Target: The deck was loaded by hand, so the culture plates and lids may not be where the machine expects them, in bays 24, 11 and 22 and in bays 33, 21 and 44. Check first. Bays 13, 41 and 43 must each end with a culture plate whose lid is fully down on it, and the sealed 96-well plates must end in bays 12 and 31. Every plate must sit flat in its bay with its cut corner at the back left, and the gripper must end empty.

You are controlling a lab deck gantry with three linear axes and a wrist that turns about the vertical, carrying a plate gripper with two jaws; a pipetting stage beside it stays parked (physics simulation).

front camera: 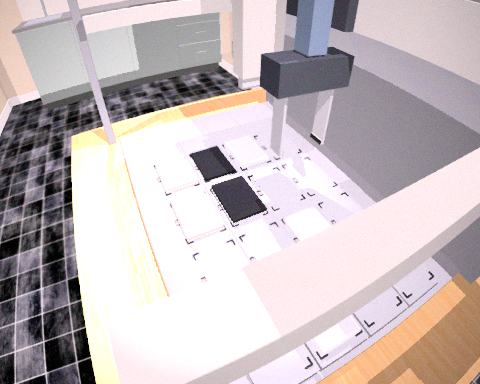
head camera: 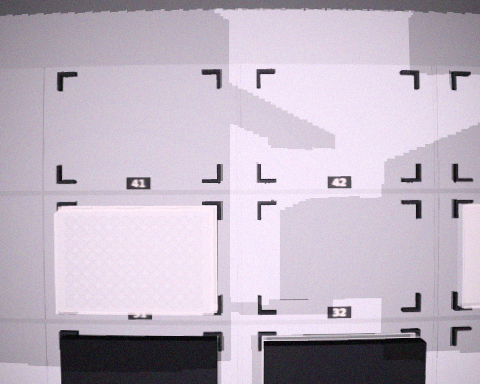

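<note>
My gripper is open, its jaws apart and empty, raised above the far right bays in the front view. Bays 41 and 42 are empty in the head view. A pale plate with a faint well pattern lies in bay 31, over the lower left mark. A black-topped piece is in bay 21. Another black-topped piece in bay 22 shows a pale rim at its top and left. Part of a pale plate shows in bay 33. Cut corners are unclear.
Two pale plates, one in bay 11 and one in bay 12, lie left of the black pieces. A pale piece lies in a near bay. A wide pale beam hides part of the deck. A thin post stands at the left.
</note>
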